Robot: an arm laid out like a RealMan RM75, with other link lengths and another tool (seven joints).
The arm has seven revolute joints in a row. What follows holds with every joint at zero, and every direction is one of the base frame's.
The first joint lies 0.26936 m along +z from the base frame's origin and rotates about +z.
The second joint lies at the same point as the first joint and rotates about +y.
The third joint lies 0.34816 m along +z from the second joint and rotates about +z.
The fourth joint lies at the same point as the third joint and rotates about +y.
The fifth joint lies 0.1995 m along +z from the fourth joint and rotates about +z.
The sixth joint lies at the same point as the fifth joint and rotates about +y.
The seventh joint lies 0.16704 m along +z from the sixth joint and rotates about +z.
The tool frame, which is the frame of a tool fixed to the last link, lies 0.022 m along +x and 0.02 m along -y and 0.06 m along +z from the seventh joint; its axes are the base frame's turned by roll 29.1, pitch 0 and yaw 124.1 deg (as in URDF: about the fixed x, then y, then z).
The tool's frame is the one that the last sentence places.
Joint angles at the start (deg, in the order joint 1, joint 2, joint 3, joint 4, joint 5, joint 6, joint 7): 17.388, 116.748, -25.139, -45.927, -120.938, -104.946, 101.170
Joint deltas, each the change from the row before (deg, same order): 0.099, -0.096, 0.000, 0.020, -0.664, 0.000, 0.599; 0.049, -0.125, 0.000, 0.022, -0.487, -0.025, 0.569; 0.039, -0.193, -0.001, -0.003, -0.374, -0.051, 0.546; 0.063, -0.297, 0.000, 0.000, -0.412, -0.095, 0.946; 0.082, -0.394, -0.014, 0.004, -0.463, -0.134, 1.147; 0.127, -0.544, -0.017, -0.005, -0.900, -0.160, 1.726; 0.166, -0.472, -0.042, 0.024, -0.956, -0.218, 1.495; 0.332, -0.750, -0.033, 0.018, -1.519, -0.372, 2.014; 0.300, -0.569, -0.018, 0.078, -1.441, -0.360, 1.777
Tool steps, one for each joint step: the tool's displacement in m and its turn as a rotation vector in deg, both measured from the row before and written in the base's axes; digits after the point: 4 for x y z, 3 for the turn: 0.0015, -0.0011, -0.0006, -0.714, -0.191, -0.582; 0.0014, -0.0010, 0.0000, -0.568, -0.120, -0.551; 0.0014, -0.0007, 0.0008, -0.453, -0.138, -0.490; 0.0017, -0.0008, 0.0015, -0.611, -0.065, -0.796; 0.0021, -0.0009, 0.0022, -0.718, -0.085, -0.944; 0.0035, -0.0018, 0.0027, -1.197, -0.241, -1.516; 0.0029, -0.0019, 0.0020, -1.234, -0.264, -1.293; 0.0043, -0.0024, 0.0036, -1.786, -0.584, -1.715; 0.0034, -0.0026, 0.0023, -1.679, -0.446, -1.599
